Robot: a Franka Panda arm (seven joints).
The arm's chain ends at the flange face. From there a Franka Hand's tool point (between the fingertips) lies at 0.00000 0.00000 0.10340 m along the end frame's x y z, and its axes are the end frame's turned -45 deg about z.
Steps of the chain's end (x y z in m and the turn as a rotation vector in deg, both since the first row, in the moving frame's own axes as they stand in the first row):
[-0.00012 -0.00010 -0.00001 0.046 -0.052 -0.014]
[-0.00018 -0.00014 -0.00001 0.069 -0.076 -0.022]
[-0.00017 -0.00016 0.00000 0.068 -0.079 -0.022]
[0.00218 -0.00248 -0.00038 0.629 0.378 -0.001]
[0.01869 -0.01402 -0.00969 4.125 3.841 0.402]
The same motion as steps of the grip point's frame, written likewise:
[-0.00002 -0.00028 -0.00001 0.069 -0.004 -0.014]
[-0.00004 -0.00041 -0.00001 0.103 -0.005 -0.022]
[-0.00002 -0.00042 0.00000 0.104 -0.008 -0.022]
[0.00458 -0.00053 -0.00039 0.177 0.712 -0.001]
[0.03328 0.00298 -0.01019 0.201 5.633 0.402]

